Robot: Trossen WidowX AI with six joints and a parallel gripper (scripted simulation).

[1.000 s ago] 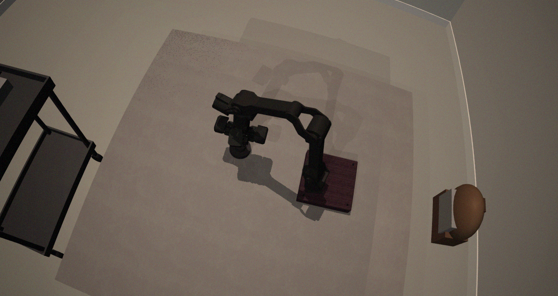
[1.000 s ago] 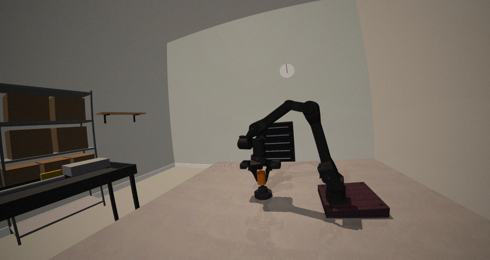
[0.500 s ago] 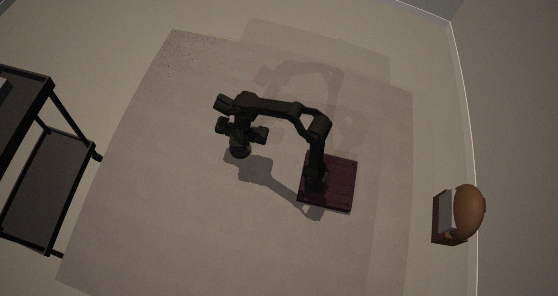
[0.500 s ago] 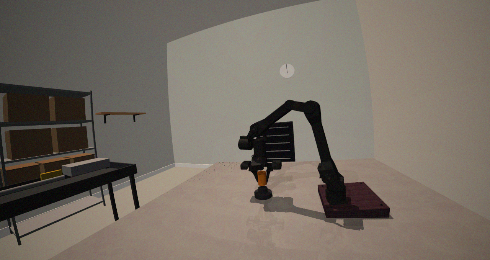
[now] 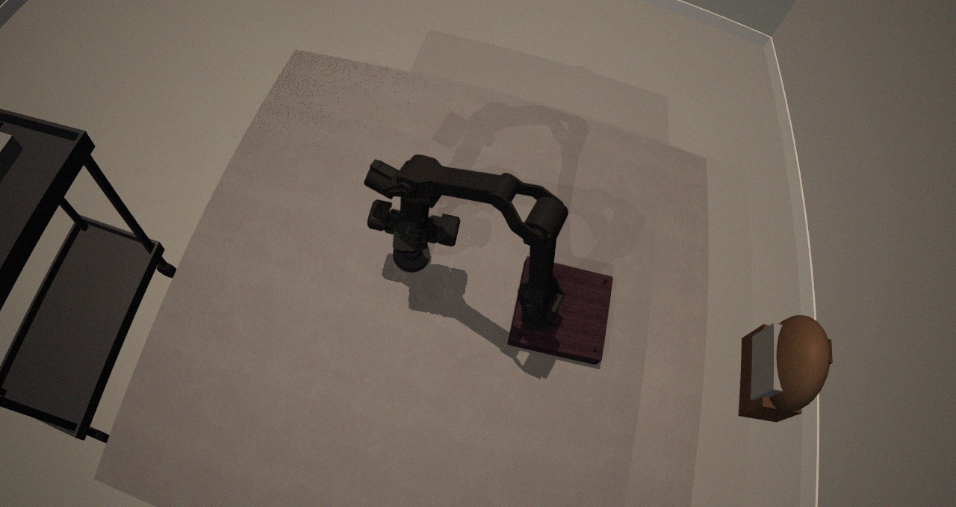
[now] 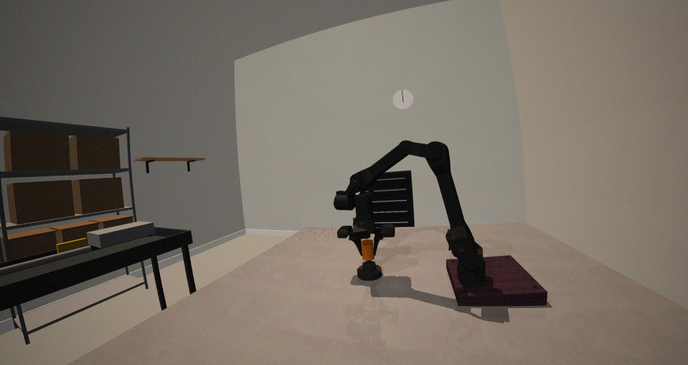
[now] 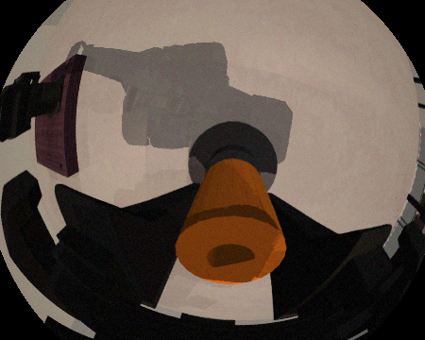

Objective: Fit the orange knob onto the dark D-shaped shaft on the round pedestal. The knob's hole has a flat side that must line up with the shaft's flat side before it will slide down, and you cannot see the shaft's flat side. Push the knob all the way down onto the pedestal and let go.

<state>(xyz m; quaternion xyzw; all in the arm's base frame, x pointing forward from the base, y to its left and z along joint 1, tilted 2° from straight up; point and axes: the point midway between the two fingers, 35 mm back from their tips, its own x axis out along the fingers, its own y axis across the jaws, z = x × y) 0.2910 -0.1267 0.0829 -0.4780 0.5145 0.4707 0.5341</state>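
Now: the dark pedestal 40 mm below my gripper tip. The rest, counted from my gripper tip: orange knob 20 mm above.
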